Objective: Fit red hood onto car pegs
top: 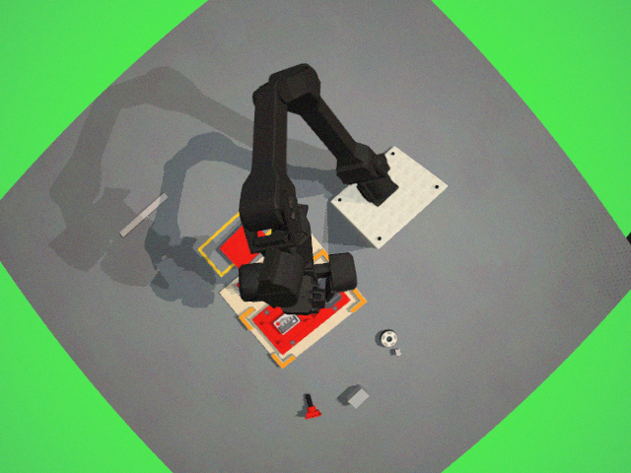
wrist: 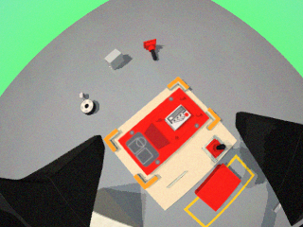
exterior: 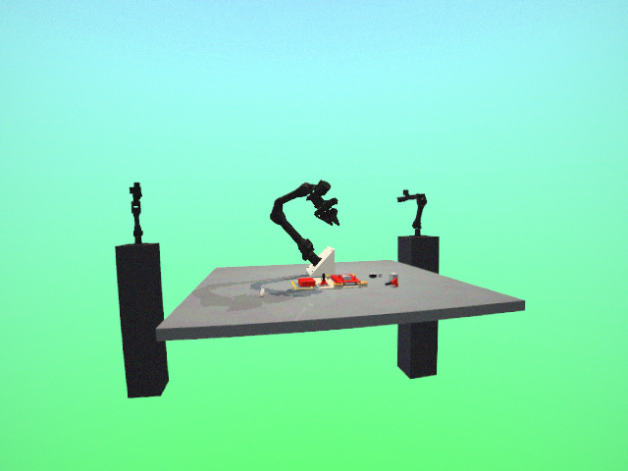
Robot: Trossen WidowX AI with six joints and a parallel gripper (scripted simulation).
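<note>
The red hood is 3 cm ahead of my gripper tip, 16 cm to the right of it and 27 cm below it. Also, from my gripper tip: grey bar (17 cm ahead, 38 cm to the right, 28 cm below); cream jig plate (4 cm ahead, 1 cm to the left, 28 cm below).
</note>
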